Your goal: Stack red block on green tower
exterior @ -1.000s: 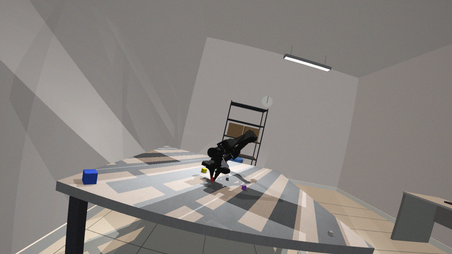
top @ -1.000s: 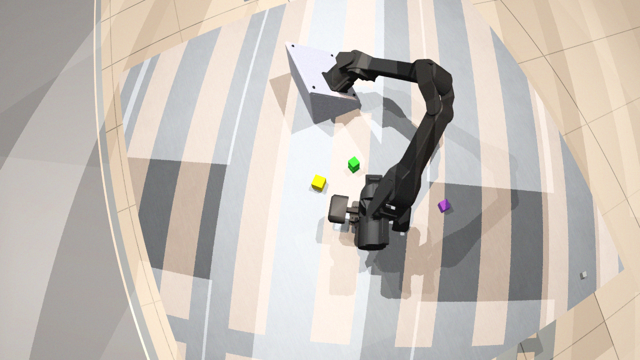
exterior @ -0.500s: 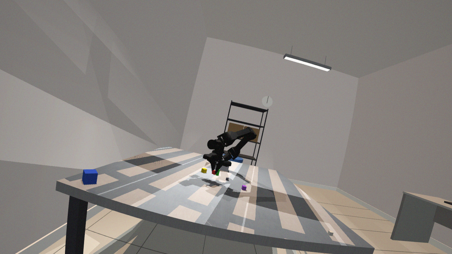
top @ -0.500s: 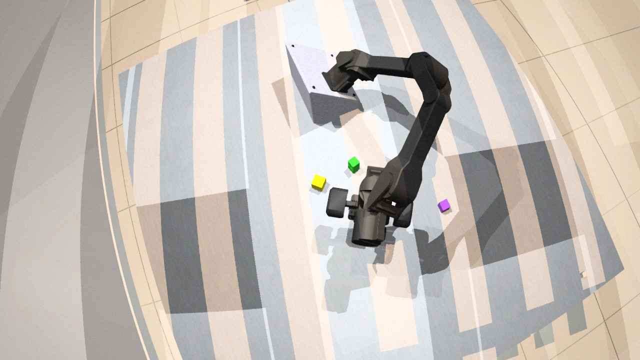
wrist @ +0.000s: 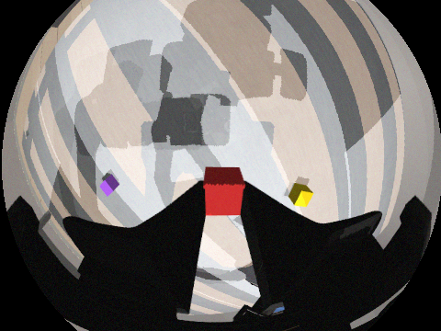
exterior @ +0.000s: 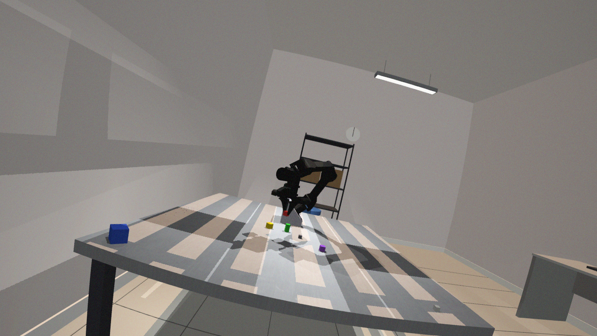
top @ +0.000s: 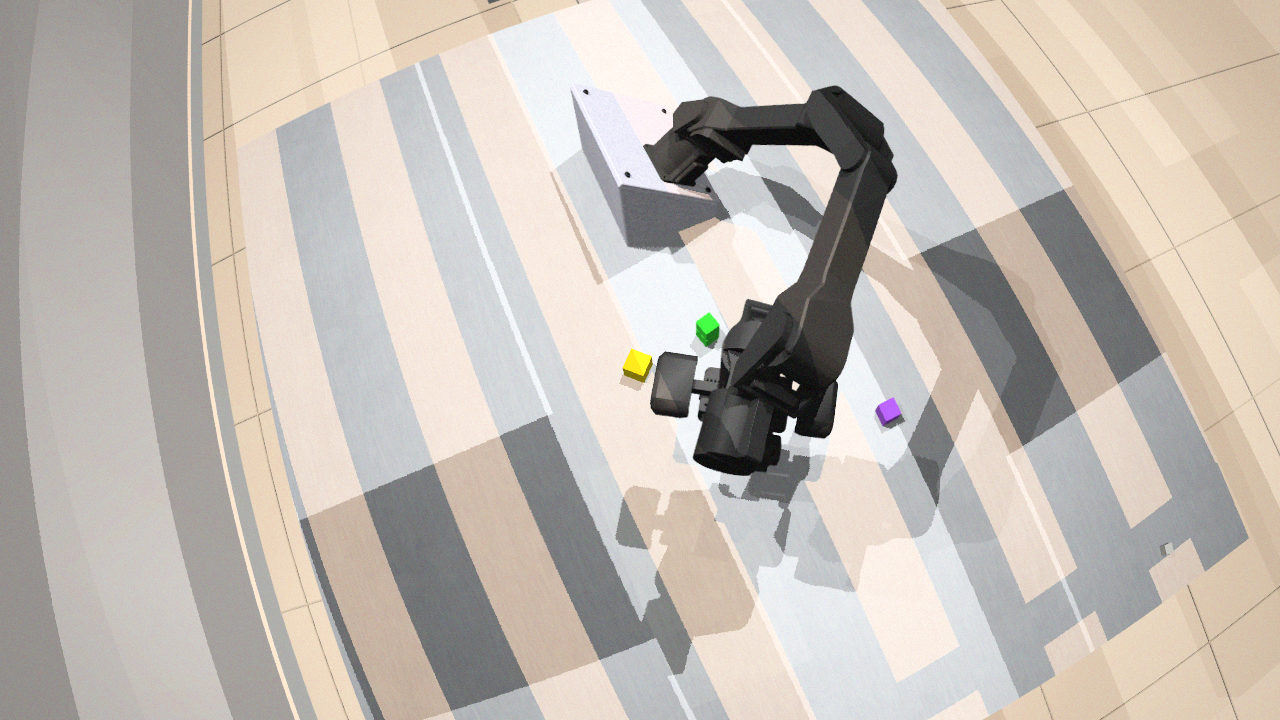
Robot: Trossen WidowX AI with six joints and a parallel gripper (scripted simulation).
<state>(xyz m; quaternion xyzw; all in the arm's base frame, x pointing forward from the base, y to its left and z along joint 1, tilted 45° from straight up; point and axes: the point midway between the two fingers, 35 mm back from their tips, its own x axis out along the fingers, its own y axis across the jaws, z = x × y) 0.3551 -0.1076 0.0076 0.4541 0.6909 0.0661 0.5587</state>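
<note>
My gripper tip is now 14 cm past the yellow cube, 7 cm to the left of it and 11 cm above it. Also, from my gripper tip: red block right at my gripper tip; then purple cube 5 cm ahead, 20 cm to the left, 11 cm below; then blue cube 40 cm ahead, 52 cm to the right, 10 cm below.
</note>
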